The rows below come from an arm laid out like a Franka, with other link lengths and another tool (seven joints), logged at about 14 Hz.
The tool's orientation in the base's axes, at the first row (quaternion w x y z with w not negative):
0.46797, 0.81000, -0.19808, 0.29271
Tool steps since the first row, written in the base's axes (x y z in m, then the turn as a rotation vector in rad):
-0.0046, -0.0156, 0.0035, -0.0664, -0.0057, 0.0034
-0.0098, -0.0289, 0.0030, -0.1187, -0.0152, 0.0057
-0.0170, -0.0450, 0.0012, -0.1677, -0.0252, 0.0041
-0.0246, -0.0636, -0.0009, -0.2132, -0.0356, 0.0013
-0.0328, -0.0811, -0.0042, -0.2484, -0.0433, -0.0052
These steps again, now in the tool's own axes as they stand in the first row. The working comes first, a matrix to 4 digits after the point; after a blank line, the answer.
The tool's axes in the first row as the columns of a matrix, in the base's axes (used below as rounded here):
0.7502, -0.5948, 0.2888
-0.0469, -0.4835, -0.8741
0.6596, 0.6421, -0.3907

-0.0004, 0.0125, 0.0109, -0.0473, 0.0444, -0.0155
-0.0040, 0.0217, 0.0213, -0.0846, 0.0816, -0.0232
-0.0099, 0.0326, 0.0340, -0.1219, 0.1146, -0.0280
-0.0161, 0.0448, 0.0488, -0.1574, 0.1449, -0.0310
-0.0236, 0.0560, 0.0631, -0.1877, 0.1653, -0.0319

